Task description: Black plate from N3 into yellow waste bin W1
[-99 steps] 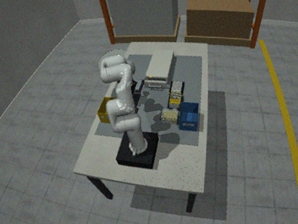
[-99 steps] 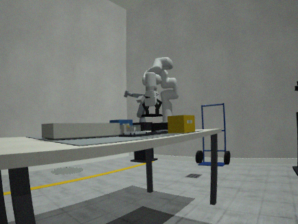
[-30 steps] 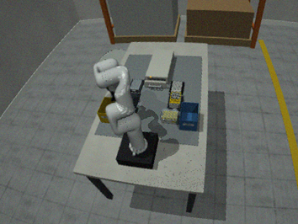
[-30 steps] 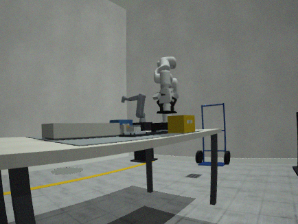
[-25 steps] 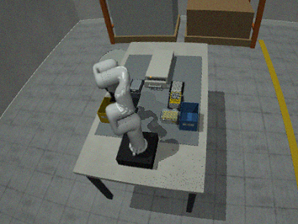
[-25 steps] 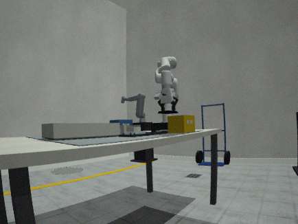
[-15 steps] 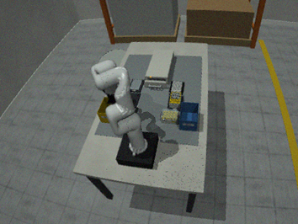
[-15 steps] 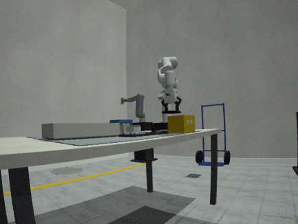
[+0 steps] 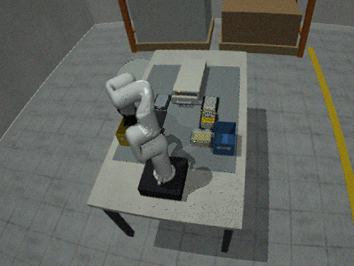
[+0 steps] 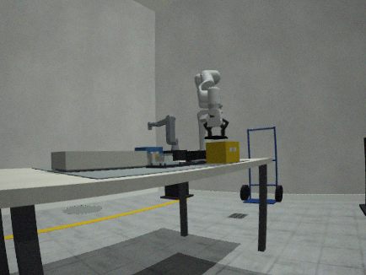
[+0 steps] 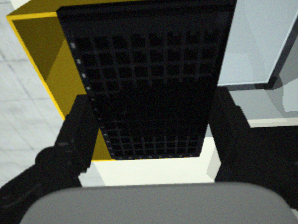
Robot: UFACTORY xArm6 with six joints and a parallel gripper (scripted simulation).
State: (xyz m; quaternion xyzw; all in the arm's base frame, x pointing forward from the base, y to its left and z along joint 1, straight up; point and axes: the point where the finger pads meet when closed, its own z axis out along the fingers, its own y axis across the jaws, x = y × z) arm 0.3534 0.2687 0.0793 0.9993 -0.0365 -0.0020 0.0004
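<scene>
The black plate is 1 cm below my hand. Also, from my hand: white plate: 14 cm below, 12 cm to the right, 3 cm behind; then yellow waste bin W1: 12 cm below, 3 cm to the left, 3 cm behind; then label N3: 15 cm below, 11 cm to the right, 6 cm ahead.
</scene>
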